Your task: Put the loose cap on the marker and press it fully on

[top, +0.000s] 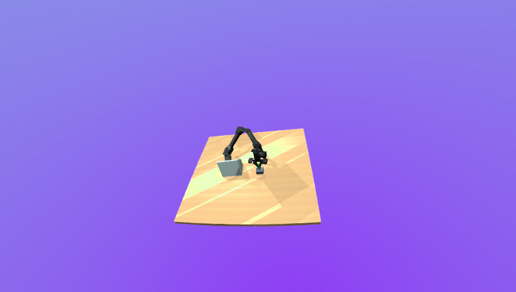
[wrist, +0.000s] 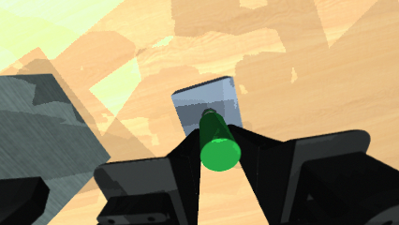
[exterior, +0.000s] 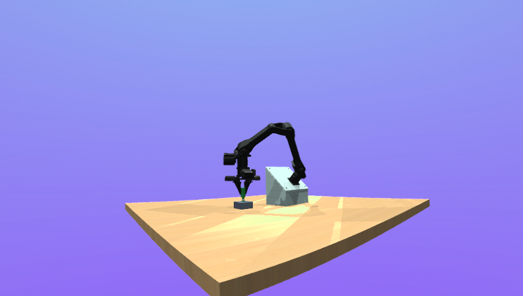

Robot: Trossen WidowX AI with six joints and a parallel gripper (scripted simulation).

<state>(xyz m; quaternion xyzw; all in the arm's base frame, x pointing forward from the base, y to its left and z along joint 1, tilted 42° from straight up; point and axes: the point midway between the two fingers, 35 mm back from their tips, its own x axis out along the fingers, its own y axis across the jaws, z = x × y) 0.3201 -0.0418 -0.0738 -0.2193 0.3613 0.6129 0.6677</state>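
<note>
The green cap is 1 cm above my gripper tip.
</note>
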